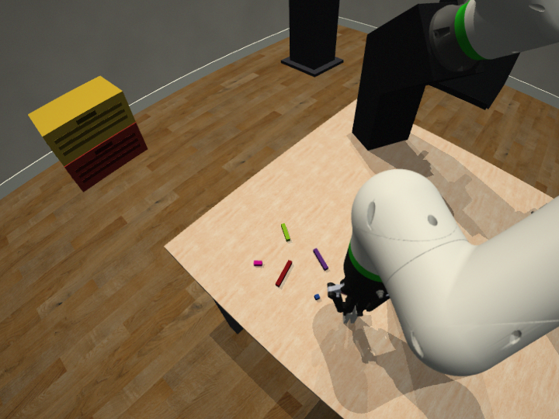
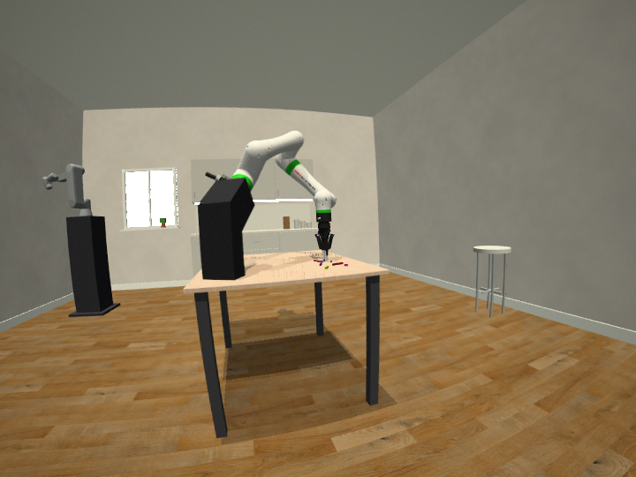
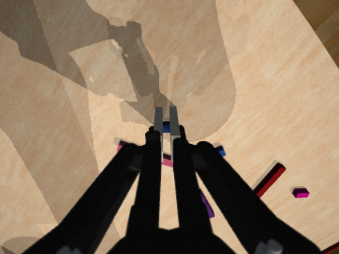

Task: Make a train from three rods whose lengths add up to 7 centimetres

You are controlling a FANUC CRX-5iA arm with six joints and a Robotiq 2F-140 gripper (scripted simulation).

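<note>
My gripper is now 10 mm short of the blue cube, 80 mm to the left of it and 30 mm above it. The rest, counted from my hand: red rod 20 mm ahead, 180 mm to the right, 30 mm below; pink rod 50 mm behind, 20 mm to the right, 30 mm below; purple rod 70 mm behind, 140 mm to the right, 30 mm below.
</note>
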